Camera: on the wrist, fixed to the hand. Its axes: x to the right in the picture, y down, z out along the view.
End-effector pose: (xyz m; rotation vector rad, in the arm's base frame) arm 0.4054 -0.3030 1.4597 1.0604 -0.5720 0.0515
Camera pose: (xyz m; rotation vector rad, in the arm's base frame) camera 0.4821 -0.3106 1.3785 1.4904 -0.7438 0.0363
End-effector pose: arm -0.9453 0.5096 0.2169 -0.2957 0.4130 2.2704
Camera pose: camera -0.8905 0.5671 0.1379 0.1348 0.7502 2.0946
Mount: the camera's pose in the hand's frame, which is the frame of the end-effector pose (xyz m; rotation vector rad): 0.0293 -0.0931 -0.0549 0.4160 -0.2001 -0.0330
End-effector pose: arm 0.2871 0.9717 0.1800 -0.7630 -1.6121 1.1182
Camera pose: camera 0.3337 0.9790 0.2816 -0.3590 -1.4745 1.4811
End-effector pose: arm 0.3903 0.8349 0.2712 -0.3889 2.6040 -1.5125
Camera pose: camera 0.3657 0.8290 0.3803 -0.5072 2.0742 -1.8598
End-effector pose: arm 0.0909 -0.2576 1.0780 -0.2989 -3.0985 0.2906
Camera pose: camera 0.0464 -0.3318 1.1492 0.1988 2.8523 -0.9153
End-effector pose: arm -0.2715 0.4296 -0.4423 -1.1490 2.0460 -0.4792
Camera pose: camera -0.2688 0.3537 -0.3600 -0.9365 1.6579 -0.7351
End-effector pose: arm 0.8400 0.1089 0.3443 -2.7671 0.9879 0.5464
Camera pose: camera 0.9360 0.1493 0.3855 -2.3093 0.8910 0.5302
